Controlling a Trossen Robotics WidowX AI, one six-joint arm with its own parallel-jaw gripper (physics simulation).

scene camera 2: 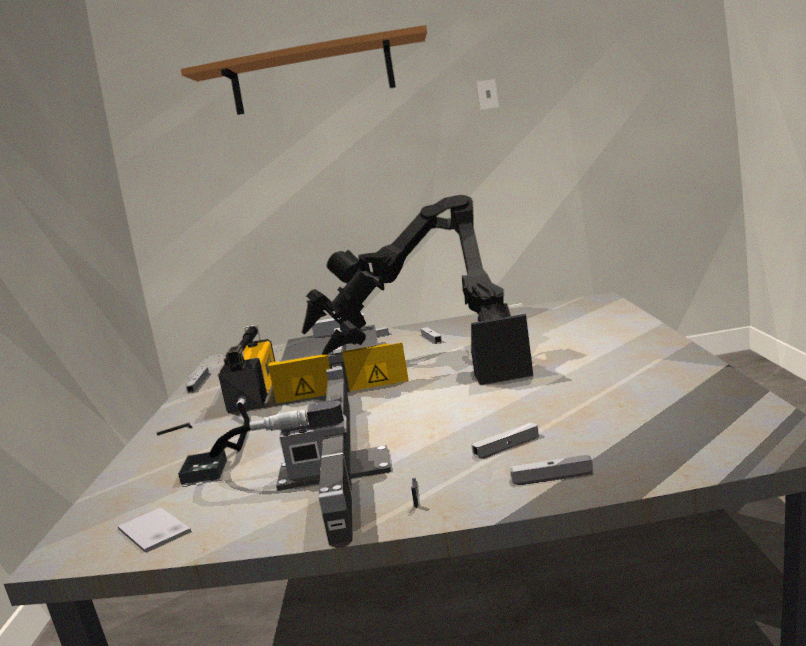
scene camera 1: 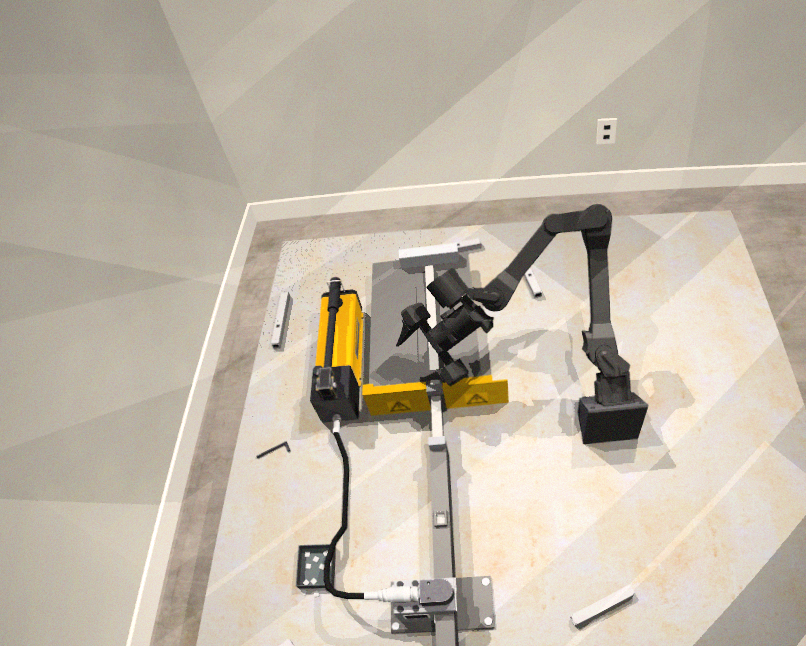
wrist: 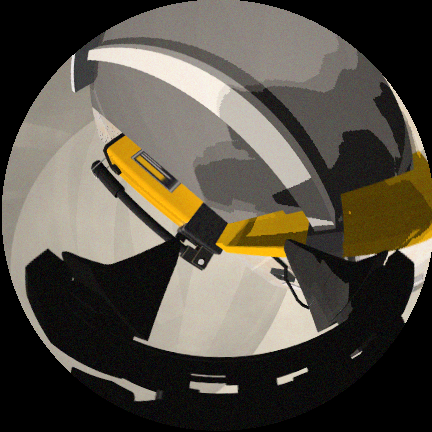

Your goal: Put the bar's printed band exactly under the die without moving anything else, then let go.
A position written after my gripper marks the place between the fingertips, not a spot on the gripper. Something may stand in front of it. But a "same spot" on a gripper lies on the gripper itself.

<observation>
My gripper shows in scene camera 2 (313,344), in scene camera 1 and in the wrist view. One and the same spot on my gripper: (scene camera 1: 407,330) is (wrist: 149,334). The same spot on a clamp station: (scene camera 1: 394,386) is (scene camera 2: 298,359).
</observation>
